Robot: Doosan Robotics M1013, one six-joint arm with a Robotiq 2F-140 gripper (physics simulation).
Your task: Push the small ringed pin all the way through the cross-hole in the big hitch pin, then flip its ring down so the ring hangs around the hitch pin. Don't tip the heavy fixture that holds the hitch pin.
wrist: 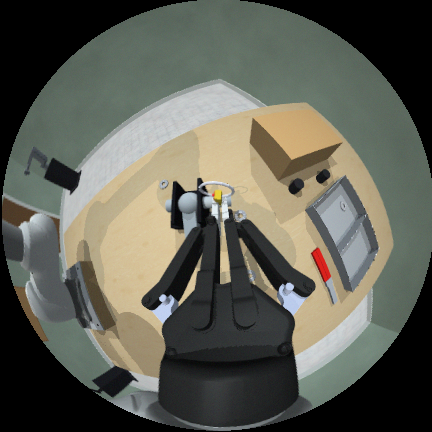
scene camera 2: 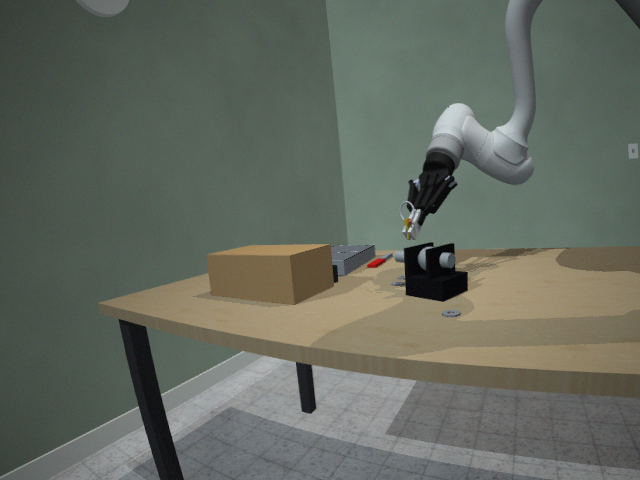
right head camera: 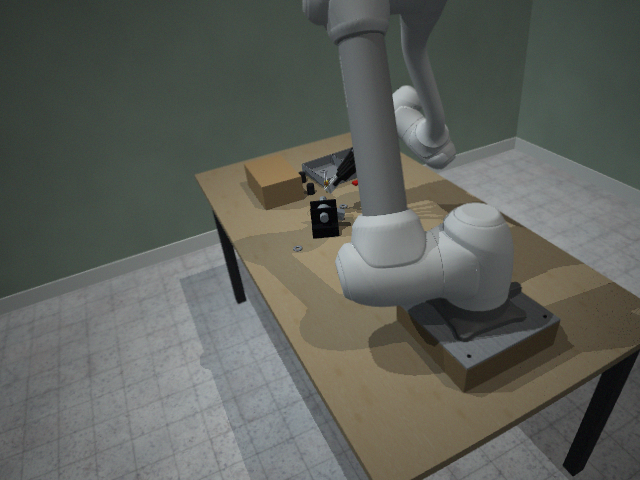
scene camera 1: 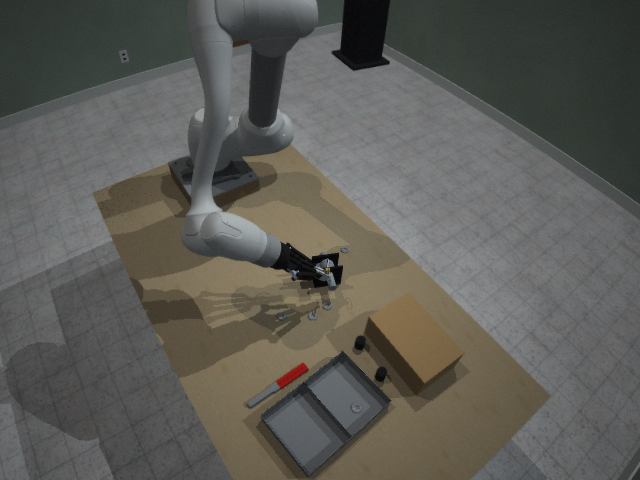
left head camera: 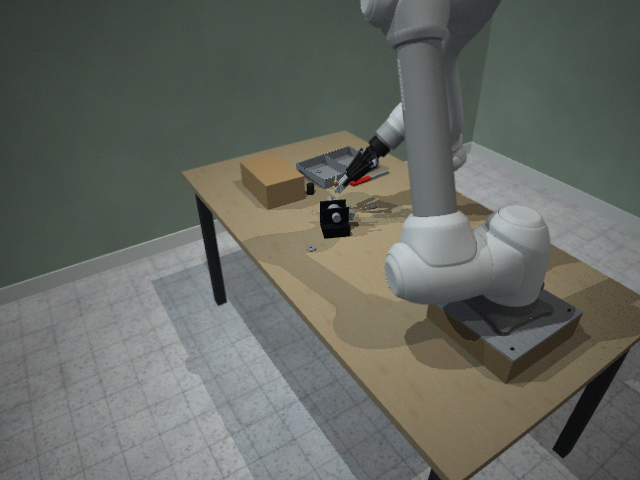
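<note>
The small ringed pin has a yellow head and a thin ring standing up from it. My gripper is shut on it, with the pin's lower end pointing down. In scene camera 2 they hang above the free end of the big grey hitch pin, apart from it. The hitch pin lies level through the upright plates of the black fixture, which stands upright. In the wrist view the fingertips overlap the hitch pin's end; the cross-hole is hidden.
Washers lie around the fixture. A cardboard box, black cylinders, a divided grey tray and a red-handled tool are on the table beyond the fixture from the robot base.
</note>
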